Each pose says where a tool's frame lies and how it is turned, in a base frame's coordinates. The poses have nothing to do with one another.
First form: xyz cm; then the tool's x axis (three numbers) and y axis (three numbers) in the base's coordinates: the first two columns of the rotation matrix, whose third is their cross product.
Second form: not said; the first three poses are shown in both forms.
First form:
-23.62 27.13 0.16 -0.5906 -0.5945 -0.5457 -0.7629 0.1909 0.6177
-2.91 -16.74 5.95 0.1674 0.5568 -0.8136 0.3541 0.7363 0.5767
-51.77 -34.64 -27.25 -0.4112 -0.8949 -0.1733 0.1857 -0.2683 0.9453
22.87 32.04 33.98 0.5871 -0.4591 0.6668 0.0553 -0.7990 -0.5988
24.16 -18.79 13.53 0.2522 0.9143 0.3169 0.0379 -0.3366 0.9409
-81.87 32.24 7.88 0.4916 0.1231 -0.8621 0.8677 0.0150 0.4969
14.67 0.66 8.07 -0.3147 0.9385 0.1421 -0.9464 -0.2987 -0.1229
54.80 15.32 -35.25 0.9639 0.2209 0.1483 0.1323 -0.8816 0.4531
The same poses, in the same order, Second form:
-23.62 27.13 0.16; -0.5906 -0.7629 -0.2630; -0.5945 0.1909 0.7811; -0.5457 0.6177 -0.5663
-2.91 -16.74 5.95; 0.1674 0.3541 0.9202; 0.5568 0.7363 -0.3846; -0.8136 0.5767 -0.0739
-51.77 -34.64 -27.25; -0.4112 0.1857 -0.8924; -0.8949 -0.2683 0.3565; -0.1733 0.9453 0.2765
22.87 32.04 33.98; 0.5871 0.0553 0.8077; -0.4591 -0.7990 0.3884; 0.6668 -0.5988 -0.4437
24.16 -18.79 13.53; 0.2522 0.0379 0.9669; 0.9143 -0.3366 -0.2253; 0.3169 0.9409 -0.1195
-81.87 32.24 7.88; 0.4916 0.8677 0.0741; 0.1231 0.0150 -0.9923; -0.8621 0.4969 -0.0994
14.67 0.66 8.07; -0.3147 -0.9464 -0.0729; 0.9385 -0.2987 -0.1732; 0.1421 -0.1229 0.9822
54.80 15.32 -35.25; 0.9639 0.1323 0.2308; 0.2209 -0.8816 -0.4171; 0.1483 0.4531 -0.8790

